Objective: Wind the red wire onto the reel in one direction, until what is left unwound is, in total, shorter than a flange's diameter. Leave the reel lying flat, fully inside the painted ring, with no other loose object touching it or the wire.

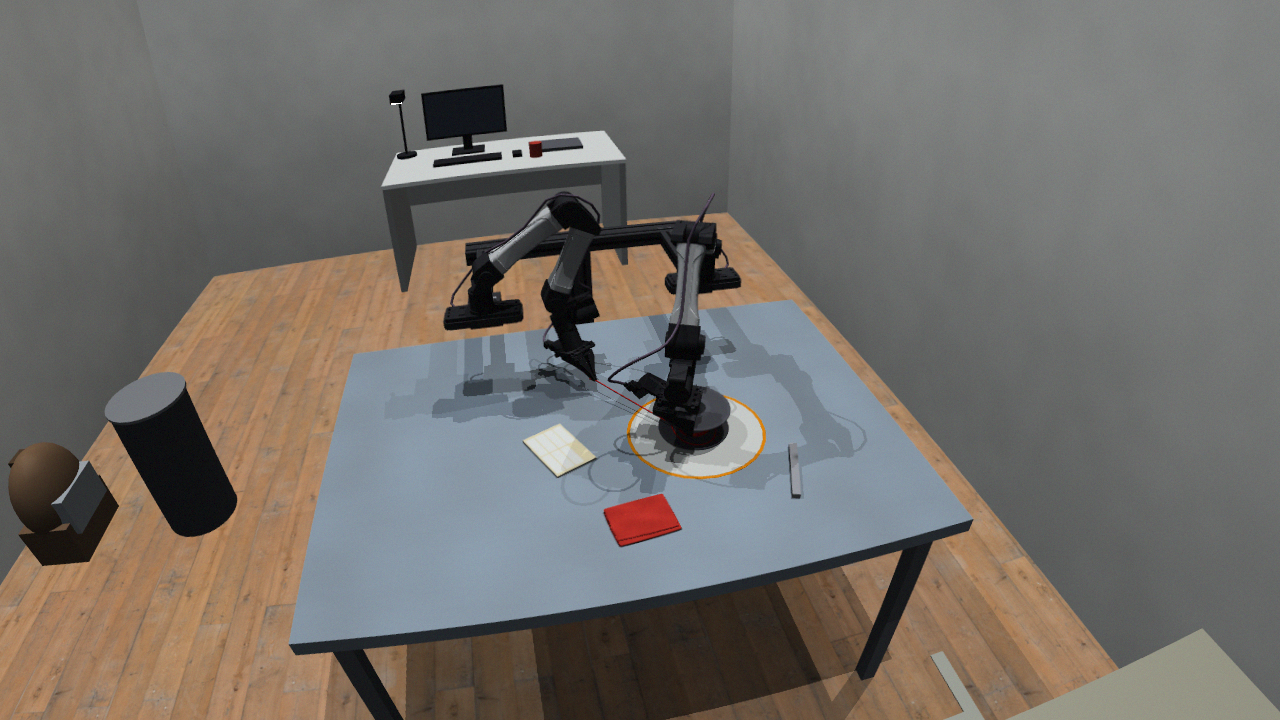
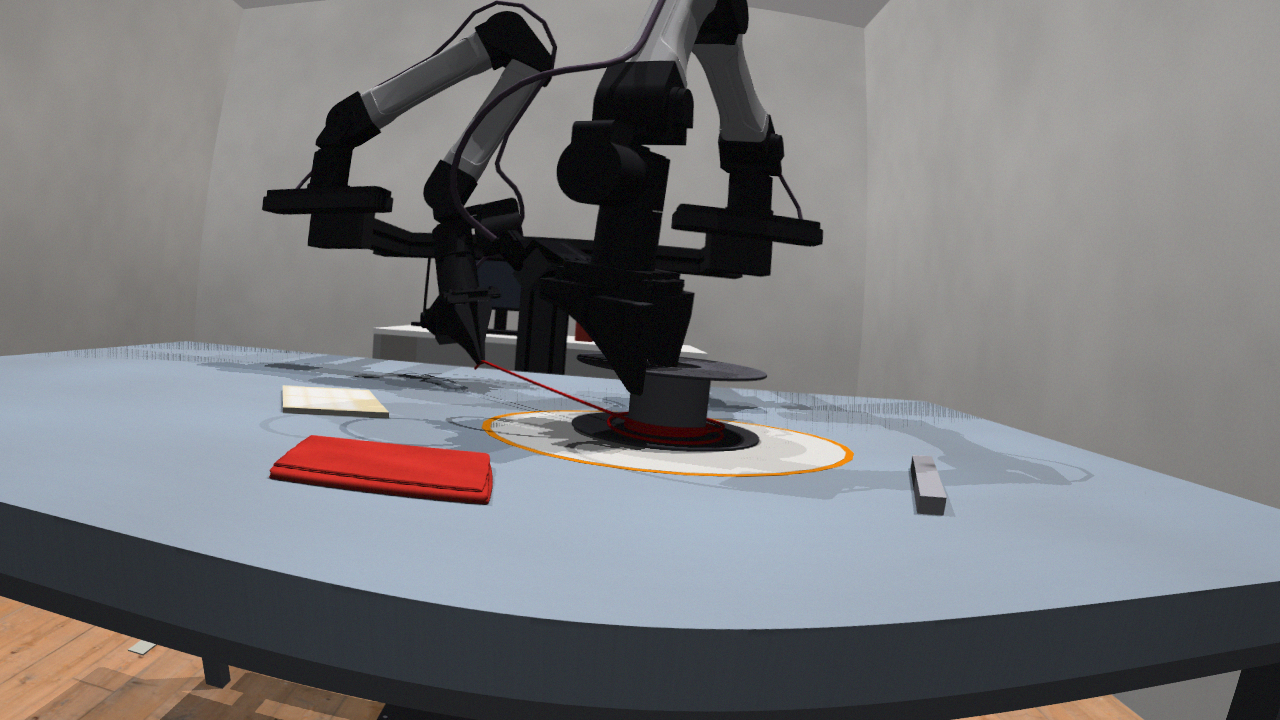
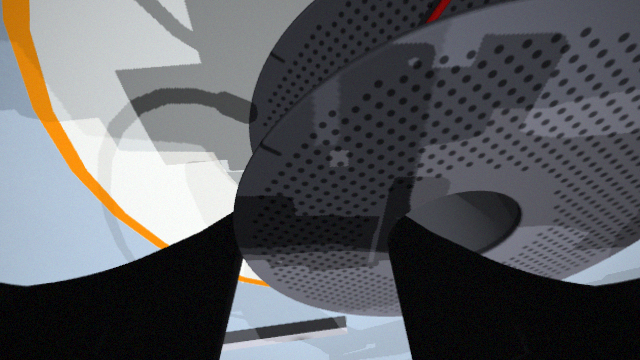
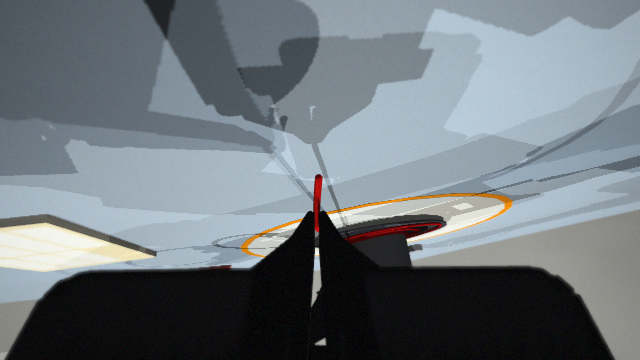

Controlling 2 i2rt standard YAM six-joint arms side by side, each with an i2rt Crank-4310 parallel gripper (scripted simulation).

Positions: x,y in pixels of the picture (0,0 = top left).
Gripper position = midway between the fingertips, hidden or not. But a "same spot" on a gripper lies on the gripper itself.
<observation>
My right gripper shows in image 1, in image 2 and in image 4 (316,216); in image 3 it is out of frame. A dark reel shows in image 1, in image 2, in image 3 (521,116) and in image 4 (392,250). The same spot on the dark reel: (image 1: 715,409) is (image 2: 724,370). The same spot on my right gripper: (image 1: 587,363) is (image 2: 472,318).
</observation>
